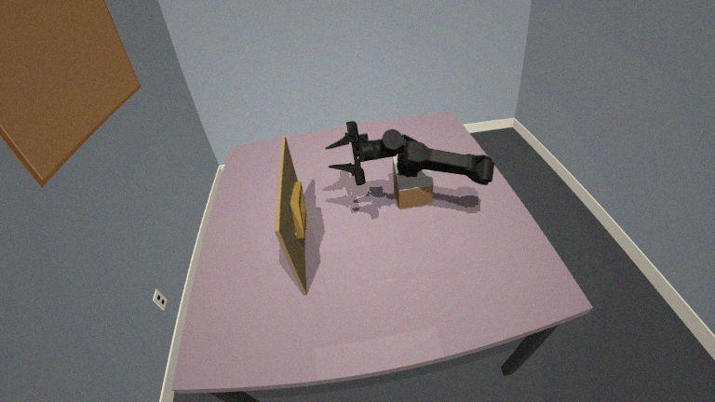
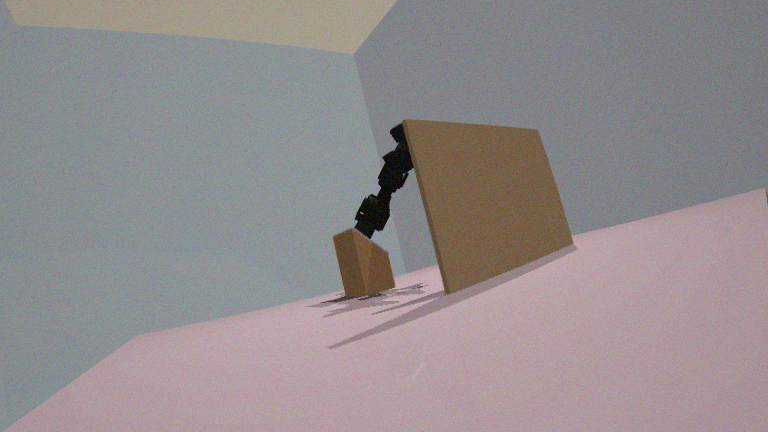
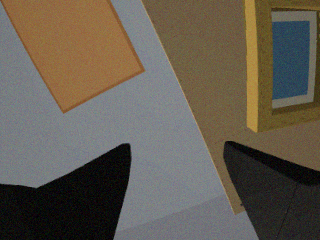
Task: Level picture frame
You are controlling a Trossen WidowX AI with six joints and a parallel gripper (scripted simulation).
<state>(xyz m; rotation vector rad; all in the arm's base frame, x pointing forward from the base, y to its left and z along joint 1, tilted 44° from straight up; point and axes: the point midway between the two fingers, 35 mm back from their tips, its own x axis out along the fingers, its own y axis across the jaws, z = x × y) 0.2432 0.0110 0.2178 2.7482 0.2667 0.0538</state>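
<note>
Right now my gripper tip is 130 mm short of the picture frame, 40 mm to the right of it and 170 mm above it. Round my gripper tip: brown wall panel 140 mm ahead, 30 mm to the left, 180 mm below.
</note>
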